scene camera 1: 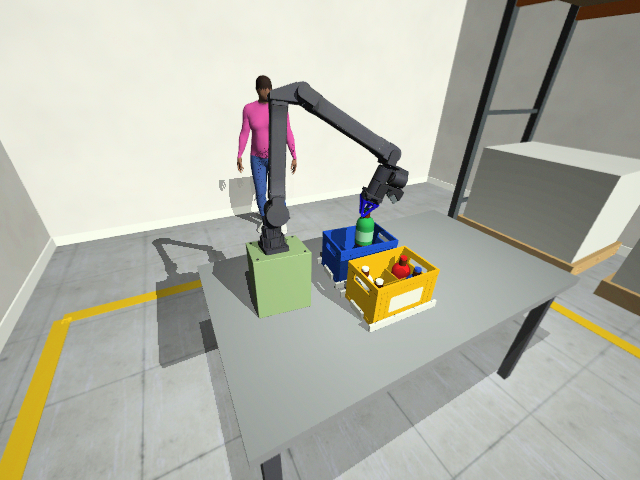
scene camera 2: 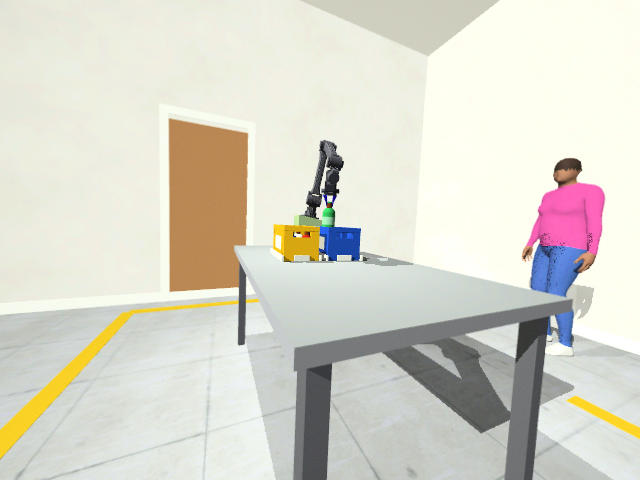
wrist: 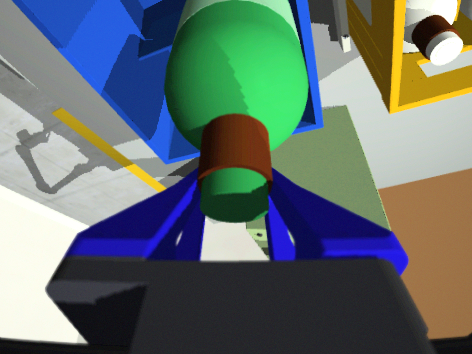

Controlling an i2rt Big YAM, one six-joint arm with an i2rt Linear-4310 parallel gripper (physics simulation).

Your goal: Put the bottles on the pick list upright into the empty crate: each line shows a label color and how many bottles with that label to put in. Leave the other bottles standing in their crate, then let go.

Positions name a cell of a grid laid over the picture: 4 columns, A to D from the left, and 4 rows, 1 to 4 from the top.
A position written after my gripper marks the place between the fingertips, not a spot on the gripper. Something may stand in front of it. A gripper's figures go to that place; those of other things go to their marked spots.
Labels:
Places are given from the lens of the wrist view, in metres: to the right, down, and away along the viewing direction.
my gripper (wrist: B2): 0.00, 0.00, 0.13
green bottle (wrist: C1): 0.00, -0.04, 0.10

